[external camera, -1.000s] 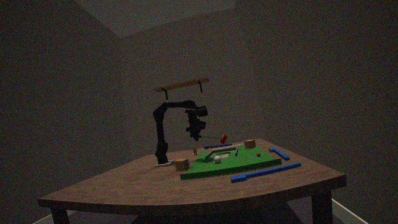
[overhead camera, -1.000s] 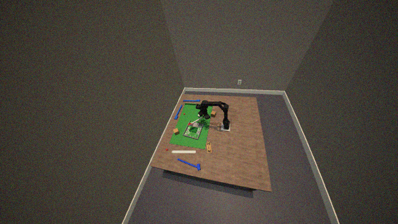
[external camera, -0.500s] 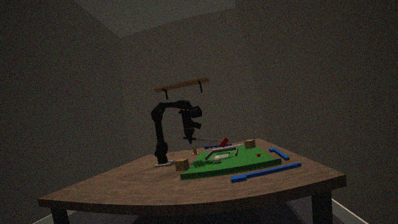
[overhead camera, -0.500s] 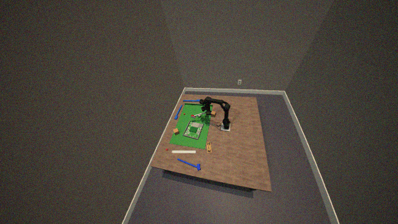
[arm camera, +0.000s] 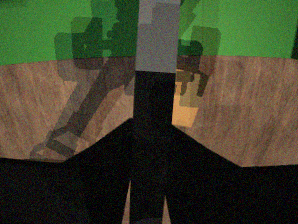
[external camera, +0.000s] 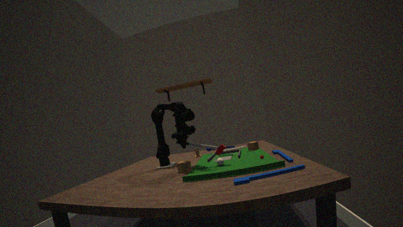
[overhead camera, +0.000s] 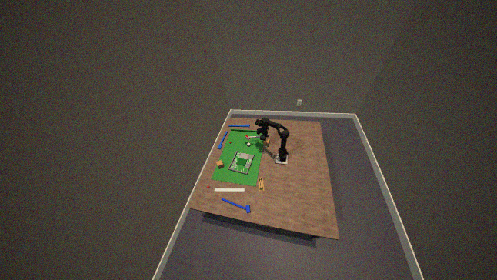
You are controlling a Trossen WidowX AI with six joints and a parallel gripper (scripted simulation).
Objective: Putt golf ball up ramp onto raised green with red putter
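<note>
My gripper tip is now 10 cm short of the red putter and 1 cm to the right of it. From my gripper tip the other things lie so: tan support 48 cm to the left, 10 cm below, 8 cm behind; then white golf ball 19 cm ahead, 11 cm below, 4 cm to the left; then green mat 25 cm ahead, 17 cm to the left, 14 cm below.
</note>
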